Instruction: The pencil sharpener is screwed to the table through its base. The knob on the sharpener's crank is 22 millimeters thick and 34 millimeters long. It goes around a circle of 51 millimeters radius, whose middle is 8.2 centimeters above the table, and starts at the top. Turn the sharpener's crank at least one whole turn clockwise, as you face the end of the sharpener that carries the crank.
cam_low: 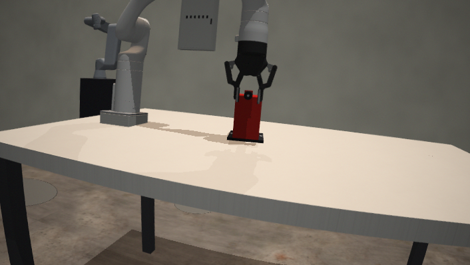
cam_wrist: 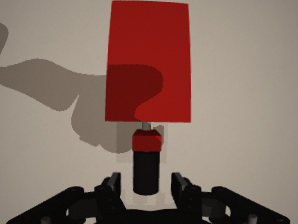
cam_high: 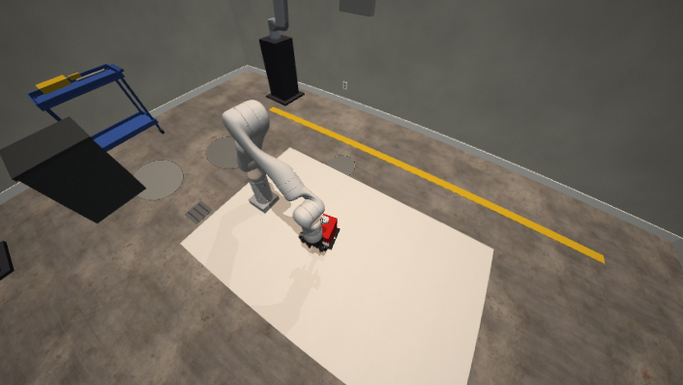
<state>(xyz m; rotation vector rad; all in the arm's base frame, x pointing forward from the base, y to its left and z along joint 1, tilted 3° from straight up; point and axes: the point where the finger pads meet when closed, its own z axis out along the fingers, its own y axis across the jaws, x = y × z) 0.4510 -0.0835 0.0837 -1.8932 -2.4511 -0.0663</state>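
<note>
Right now my hand is 2 cm to the right of the knob.
</note>
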